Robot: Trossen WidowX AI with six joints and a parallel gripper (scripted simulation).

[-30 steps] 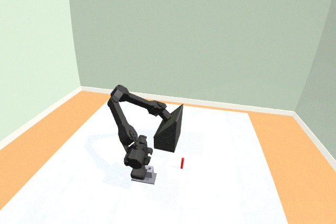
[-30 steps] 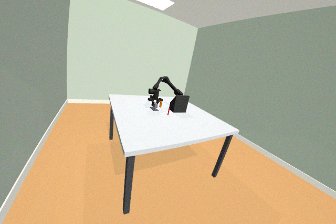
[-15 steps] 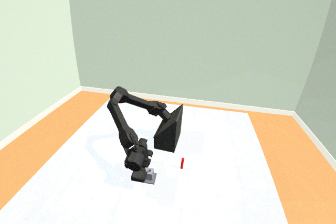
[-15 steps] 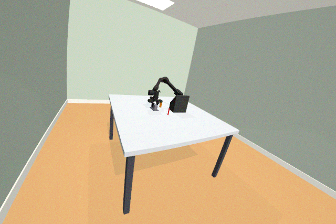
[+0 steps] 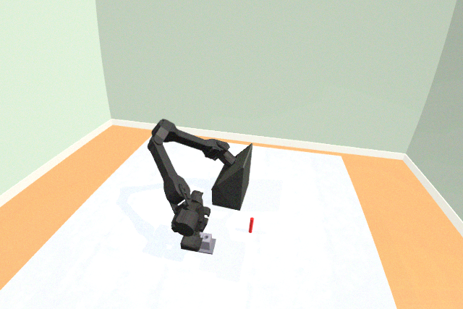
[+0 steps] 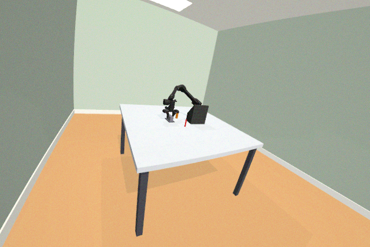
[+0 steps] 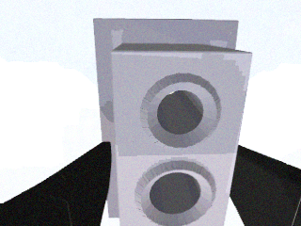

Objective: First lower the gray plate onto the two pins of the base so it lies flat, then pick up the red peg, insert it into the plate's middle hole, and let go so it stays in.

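Now: the gray base 2 cm below my gripper tip. Round my gripper tip: orange cylinder 13 cm behind, 7 cm to the right, 1 cm above; gray plate 2 cm above; red peg 11 cm behind, 18 cm to the left, 1 cm above.
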